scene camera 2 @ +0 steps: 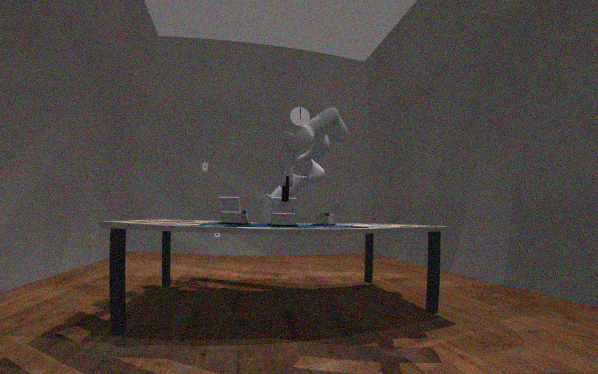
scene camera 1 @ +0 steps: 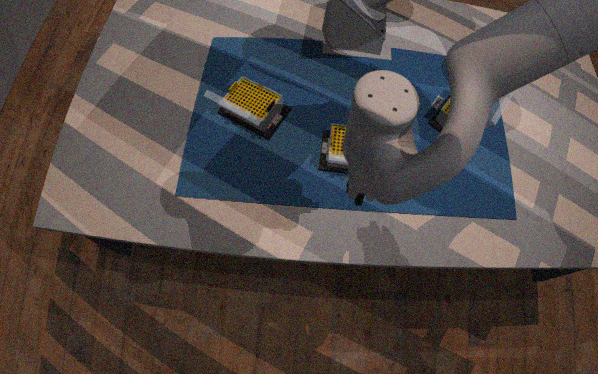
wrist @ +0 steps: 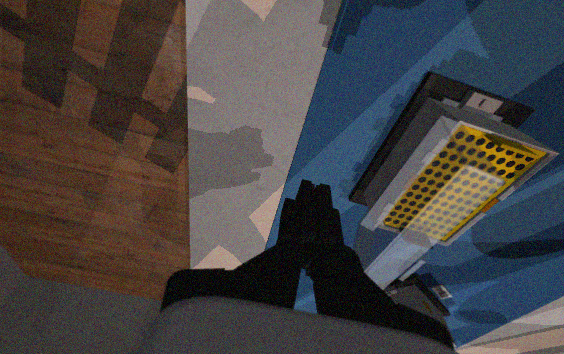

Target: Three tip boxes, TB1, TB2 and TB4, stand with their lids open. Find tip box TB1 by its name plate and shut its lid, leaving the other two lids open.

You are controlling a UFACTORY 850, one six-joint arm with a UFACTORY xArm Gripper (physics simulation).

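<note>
Three tip boxes with yellow racks have open lids: the left box [scene camera 1: 252,98] [scene camera 2: 233,218], the middle box [scene camera 1: 338,142] [scene camera 2: 283,219] [wrist: 430,175] and the right box [scene camera 1: 446,107] [scene camera 2: 325,219] [wrist: 417,298]. Their name plates are too small or blurred to read, so I cannot tell which is TB1. The middle box's plate [wrist: 483,103] is at its end. The middle box's clear lid [wrist: 400,260] stands up; the arm hides it in scene camera 1. My gripper [scene camera 1: 359,200] [scene camera 2: 285,200] [wrist: 308,199] is shut and empty, above the mat's front part, beside the middle box.
A blue mat [scene camera 1: 250,175] [wrist: 380,65] lies under the boxes on the table [scene camera 1: 280,242] [scene camera 2: 150,224] [wrist: 240,75]. The arm [scene camera 1: 430,165] reaches over the middle and right boxes. The robot's base [scene camera 1: 352,30] stands behind the mat. The table's front edge borders the floor [wrist: 75,215].
</note>
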